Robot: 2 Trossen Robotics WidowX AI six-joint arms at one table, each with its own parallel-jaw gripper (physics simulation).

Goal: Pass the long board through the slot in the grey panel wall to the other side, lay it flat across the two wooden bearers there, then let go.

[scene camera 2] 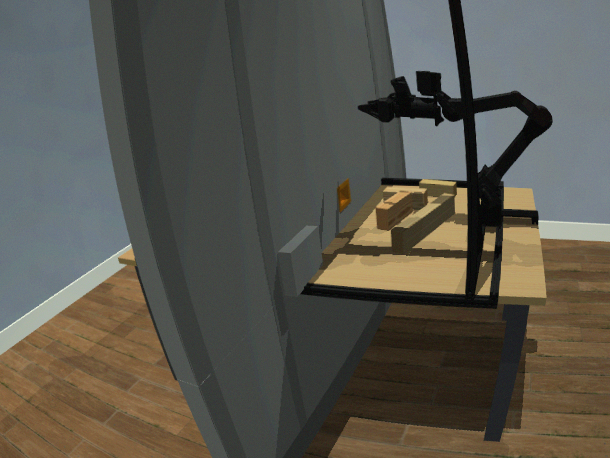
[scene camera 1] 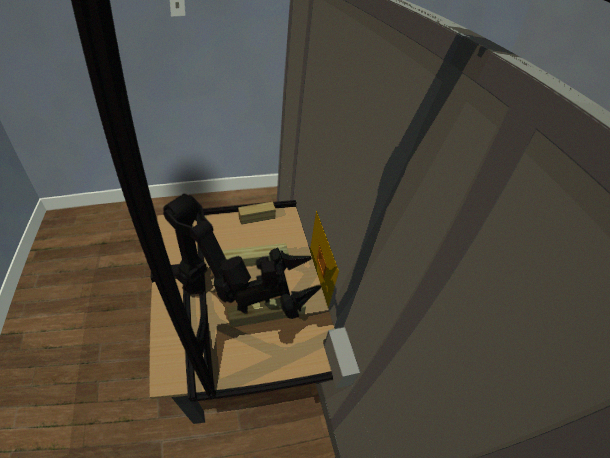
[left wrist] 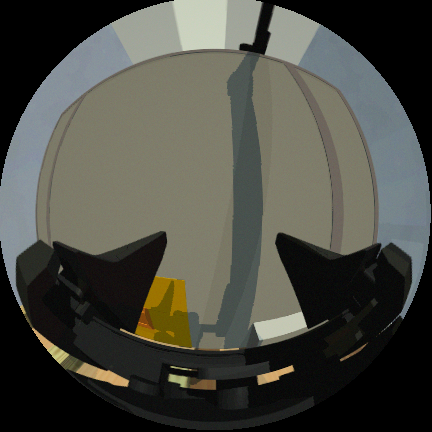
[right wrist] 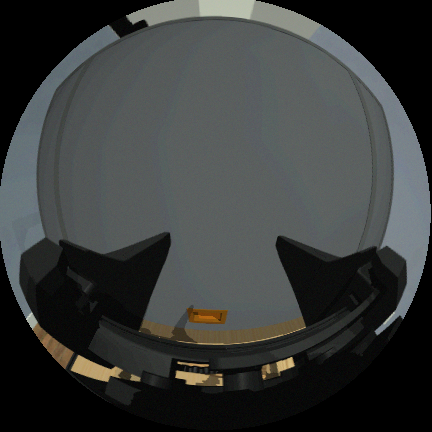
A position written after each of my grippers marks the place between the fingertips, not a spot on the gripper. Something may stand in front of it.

Observation:
My left gripper (scene camera 1: pixel 315 271) is open and holds nothing. My right gripper (scene camera 2: pixel 363 105) is open and holds nothing. I also see a grey panel wall (scene camera 1: pixel 450 183).
My left gripper also shows in the left wrist view (left wrist: pixel 222 238). My right gripper is seen too in the right wrist view (right wrist: pixel 225 240). The grey panel wall shows as well in scene camera 2 (scene camera 2: pixel 228 134), in the left wrist view (left wrist: pixel 222 149) and in the right wrist view (right wrist: pixel 226 132).

